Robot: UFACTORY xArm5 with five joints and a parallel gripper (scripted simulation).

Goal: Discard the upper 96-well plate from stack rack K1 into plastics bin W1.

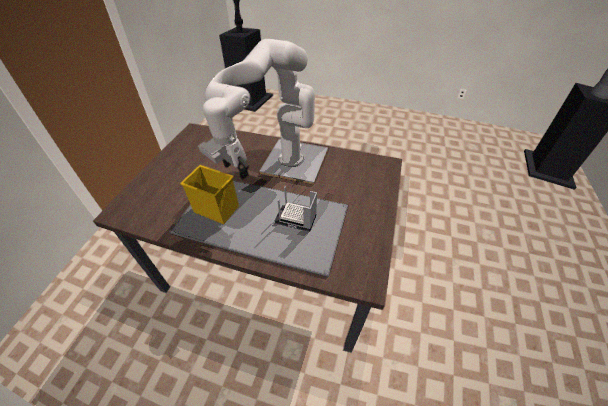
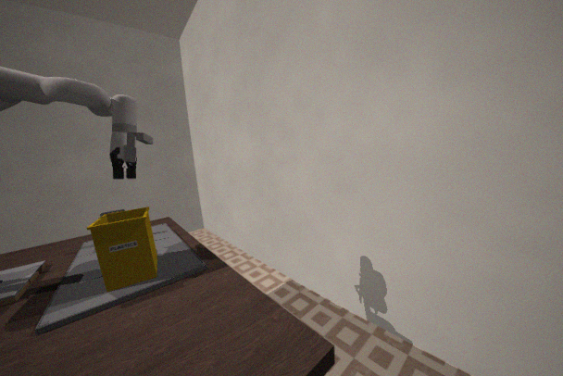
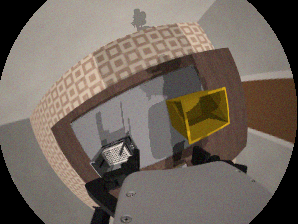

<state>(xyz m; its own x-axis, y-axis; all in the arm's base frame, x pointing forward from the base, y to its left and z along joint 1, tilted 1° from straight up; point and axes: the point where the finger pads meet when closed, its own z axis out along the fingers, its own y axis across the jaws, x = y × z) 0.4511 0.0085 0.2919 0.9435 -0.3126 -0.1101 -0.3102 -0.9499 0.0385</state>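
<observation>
My gripper is now 250 mm above the white 96-well plate, 190 mm to the right of it and 100 mm past it. Also, from my hand: yellow plastics bin W1: 210 mm below, 170 mm to the right.
</observation>
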